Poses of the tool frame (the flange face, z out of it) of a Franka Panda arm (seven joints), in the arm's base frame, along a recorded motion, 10 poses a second.
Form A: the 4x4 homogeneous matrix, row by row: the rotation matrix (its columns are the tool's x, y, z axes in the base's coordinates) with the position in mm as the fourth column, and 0 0 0 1 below. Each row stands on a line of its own.
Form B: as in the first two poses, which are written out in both.
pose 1, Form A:
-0.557 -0.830 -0.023 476
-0.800 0.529 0.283 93
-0.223 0.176 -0.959 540
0 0 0 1
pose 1, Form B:
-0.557 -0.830 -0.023 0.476
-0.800 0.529 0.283 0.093
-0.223 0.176 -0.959 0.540
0 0 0 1

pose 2, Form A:
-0.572 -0.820 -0.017 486
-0.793 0.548 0.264 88
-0.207 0.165 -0.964 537
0 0 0 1
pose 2, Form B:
-0.572 -0.820 -0.017 0.486
-0.793 0.548 0.264 0.088
-0.207 0.165 -0.964 0.537
0 0 0 1

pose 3, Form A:
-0.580 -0.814 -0.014 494
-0.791 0.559 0.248 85
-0.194 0.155 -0.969 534
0 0 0 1
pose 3, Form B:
-0.580 -0.814 -0.014 0.494
-0.791 0.559 0.248 0.085
-0.194 0.155 -0.969 0.534
0 0 0 1

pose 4, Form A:
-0.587 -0.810 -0.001 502
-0.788 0.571 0.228 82
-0.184 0.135 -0.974 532
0 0 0 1
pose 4, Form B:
-0.587 -0.810 -0.001 0.502
-0.788 0.571 0.228 0.082
-0.184 0.135 -0.974 0.532
0 0 0 1

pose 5, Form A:
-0.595 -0.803 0.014 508
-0.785 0.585 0.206 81
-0.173 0.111 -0.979 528
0 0 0 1
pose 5, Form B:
-0.595 -0.803 0.014 0.508
-0.785 0.585 0.206 0.081
-0.173 0.111 -0.979 0.528
0 0 0 1

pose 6, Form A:
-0.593 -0.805 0.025 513
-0.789 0.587 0.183 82
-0.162 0.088 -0.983 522
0 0 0 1
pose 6, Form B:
-0.593 -0.805 0.025 0.513
-0.789 0.587 0.183 0.082
-0.162 0.088 -0.983 0.522
0 0 0 1

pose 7, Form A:
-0.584 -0.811 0.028 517
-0.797 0.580 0.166 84
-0.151 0.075 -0.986 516
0 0 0 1
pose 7, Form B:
-0.584 -0.811 0.028 0.517
-0.797 0.580 0.166 0.084
-0.151 0.075 -0.986 0.516
0 0 0 1

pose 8, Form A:
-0.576 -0.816 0.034 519
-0.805 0.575 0.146 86
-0.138 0.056 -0.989 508
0 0 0 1
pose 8, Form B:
-0.576 -0.816 0.034 0.519
-0.805 0.575 0.146 0.086
-0.138 0.056 -0.989 0.508
0 0 0 1

